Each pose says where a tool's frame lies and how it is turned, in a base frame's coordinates. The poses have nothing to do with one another.
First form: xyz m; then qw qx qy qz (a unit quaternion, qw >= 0).
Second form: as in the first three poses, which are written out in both.
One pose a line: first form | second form
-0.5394 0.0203 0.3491 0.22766 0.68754 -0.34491 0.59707 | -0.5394 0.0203 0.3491 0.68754 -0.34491 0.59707 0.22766
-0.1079 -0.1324 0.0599 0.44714 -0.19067 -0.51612 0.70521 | -0.1079 -0.1324 0.0599 -0.19067 -0.51612 0.70521 0.44714
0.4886 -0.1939 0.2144 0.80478 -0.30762 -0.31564 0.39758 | 0.4886 -0.1939 0.2144 -0.30762 -0.31564 0.39758 0.80478
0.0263 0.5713 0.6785 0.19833 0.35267 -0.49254 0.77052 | 0.0263 0.5713 0.6785 0.35267 -0.49254 0.77052 0.19833
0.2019 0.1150 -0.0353 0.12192 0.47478 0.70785 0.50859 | 0.2019 0.1150 -0.0353 0.47478 0.70785 0.50859 0.12192
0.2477 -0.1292 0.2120 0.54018 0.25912 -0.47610 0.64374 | 0.2477 -0.1292 0.2120 0.25912 -0.47610 0.64374 0.54018
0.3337 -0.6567 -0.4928 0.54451 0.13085 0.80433 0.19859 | 0.3337 -0.6567 -0.4928 0.13085 0.80433 0.19859 0.54451
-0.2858 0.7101 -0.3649 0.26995 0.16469 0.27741 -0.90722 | -0.2858 0.7101 -0.3649 0.16469 0.27741 -0.90722 0.26995
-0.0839 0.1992 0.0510 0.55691 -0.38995 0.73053 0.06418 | -0.0839 0.1992 0.0510 -0.38995 0.73053 0.06418 0.55691
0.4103 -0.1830 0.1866 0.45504 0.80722 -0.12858 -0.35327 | 0.4103 -0.1830 0.1866 0.80722 -0.12858 -0.35327 0.45504
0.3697 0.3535 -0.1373 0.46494 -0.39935 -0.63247 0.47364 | 0.3697 0.3535 -0.1373 -0.39935 -0.63247 0.47364 0.46494
